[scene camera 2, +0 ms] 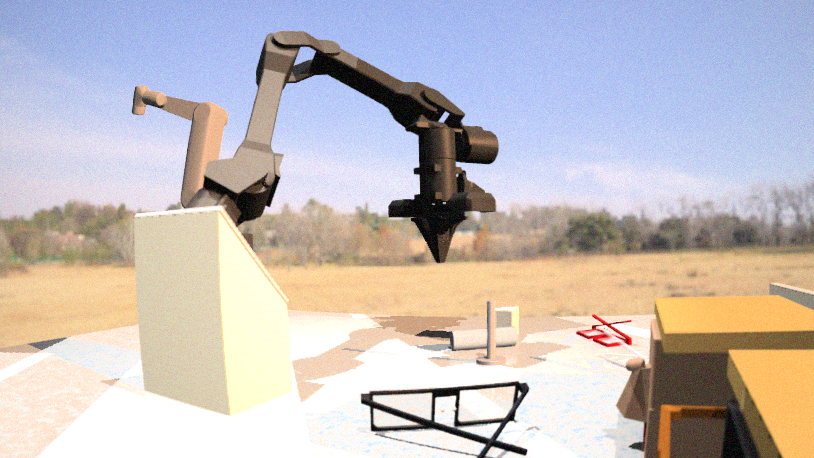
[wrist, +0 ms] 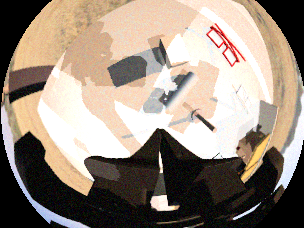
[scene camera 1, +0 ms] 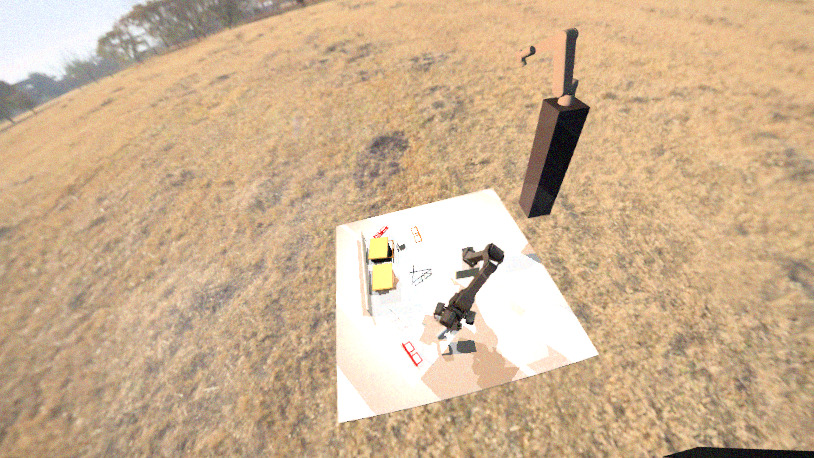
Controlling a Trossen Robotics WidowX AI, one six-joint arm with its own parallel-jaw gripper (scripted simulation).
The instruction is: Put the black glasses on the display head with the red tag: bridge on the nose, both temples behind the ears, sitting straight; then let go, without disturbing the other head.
My gripper is shut, with nothing in its grasp. Also in view: a thin upright peg.
My gripper also shows in the wrist view.
